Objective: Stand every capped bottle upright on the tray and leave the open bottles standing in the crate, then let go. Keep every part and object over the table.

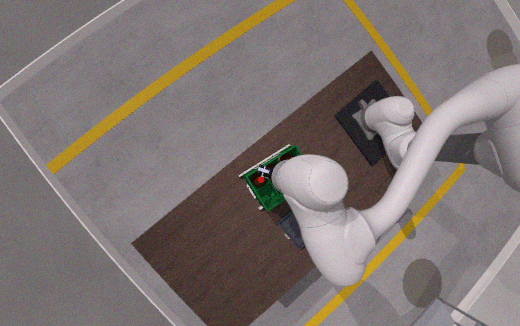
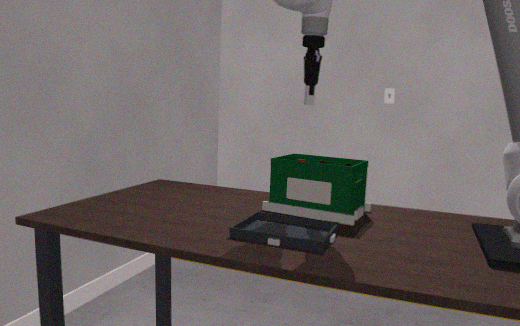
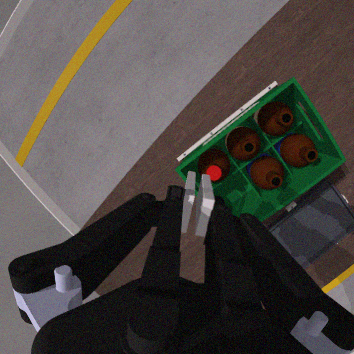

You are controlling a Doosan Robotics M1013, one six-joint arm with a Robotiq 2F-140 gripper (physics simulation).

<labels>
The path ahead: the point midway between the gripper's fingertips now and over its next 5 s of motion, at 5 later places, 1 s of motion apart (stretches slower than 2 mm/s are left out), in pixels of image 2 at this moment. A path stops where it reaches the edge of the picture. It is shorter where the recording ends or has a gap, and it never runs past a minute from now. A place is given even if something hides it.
The gripper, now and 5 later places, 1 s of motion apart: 309, 105; 307, 140; 307, 155; 305, 158; 306, 160; 305, 166
</labels>
